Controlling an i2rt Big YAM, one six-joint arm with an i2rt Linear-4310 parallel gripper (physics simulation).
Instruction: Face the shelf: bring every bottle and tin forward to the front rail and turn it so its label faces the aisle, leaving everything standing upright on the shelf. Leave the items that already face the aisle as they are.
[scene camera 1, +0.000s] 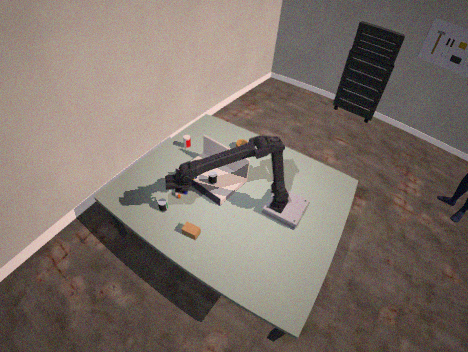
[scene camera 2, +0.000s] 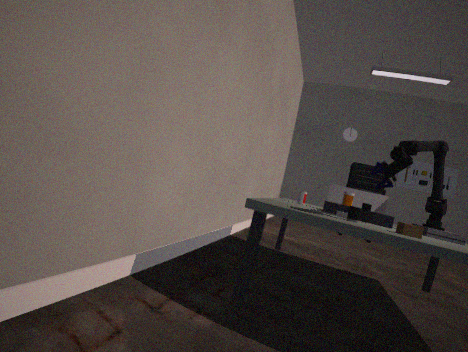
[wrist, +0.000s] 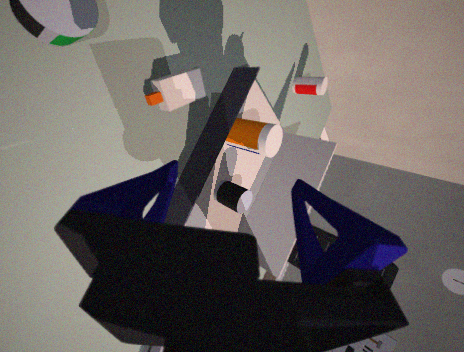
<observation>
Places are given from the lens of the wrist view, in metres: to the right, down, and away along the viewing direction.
my gripper (wrist: 237, 176): 0.01, 0.00, 0.15
white bottle with orange cap (wrist: 170, 92): -0.10, -0.13, 0.29
</observation>
